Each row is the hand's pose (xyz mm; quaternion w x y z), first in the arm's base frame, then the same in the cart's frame.
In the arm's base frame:
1: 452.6 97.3 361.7 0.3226 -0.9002 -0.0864 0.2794
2: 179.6 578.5 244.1 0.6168 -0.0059 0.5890 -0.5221
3: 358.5 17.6 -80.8 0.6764 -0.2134 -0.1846 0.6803
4: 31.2 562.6 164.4 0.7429 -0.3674 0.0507 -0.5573
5: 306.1 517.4 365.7 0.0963 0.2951 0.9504 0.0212
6: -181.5 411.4 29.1 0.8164 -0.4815 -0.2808 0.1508
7: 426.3 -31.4 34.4 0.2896 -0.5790 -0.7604 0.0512
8: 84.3 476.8 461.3 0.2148 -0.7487 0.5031 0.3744
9: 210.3 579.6 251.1 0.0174 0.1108 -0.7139 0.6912
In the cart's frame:
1: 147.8 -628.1 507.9 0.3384 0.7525 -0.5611 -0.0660
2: 146.2 -786.4 -35.1 0.0901 -0.1739 -0.0504 -0.9793
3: -232.2 -886.2 511.7 0.5218 -0.6783 0.4812 0.1901
4: -0.2 -767.8 -117.9 0.1142 0.7026 0.2008 0.6731
5: 269.2 -729.9 92.1 0.2701 0.5222 0.3926 -0.7073
6: -286.3 -703.2 -138.2 0.1663 -0.9662 0.1754 -0.0900
7: -141.9 -810.9 592.0 0.2312 0.8626 0.1096 -0.4363
8: 180.9 -531.1 -20.4 0.2463 0.3265 -0.8769 0.2526
9: 169.3 -796.6 -16.2 0.4027 -0.2764 0.0561 0.8708

